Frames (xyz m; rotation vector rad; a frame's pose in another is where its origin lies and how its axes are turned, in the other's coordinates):
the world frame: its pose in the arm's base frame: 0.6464 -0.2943 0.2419 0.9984 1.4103 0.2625
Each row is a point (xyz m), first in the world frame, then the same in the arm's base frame.
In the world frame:
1: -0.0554 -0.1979 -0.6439
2: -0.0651 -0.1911 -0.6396
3: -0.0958 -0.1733 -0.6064
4: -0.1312 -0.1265 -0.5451
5: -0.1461 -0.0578 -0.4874
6: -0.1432 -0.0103 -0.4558
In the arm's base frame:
1: -0.0196 -0.1789 0.2371
2: -0.0150 -0.1834 0.2480
3: 0.0153 -0.2080 0.2768
4: 0.0813 -0.2306 0.3252
5: 0.1569 -0.2246 0.3753
6: 0.2046 -0.2078 0.4021

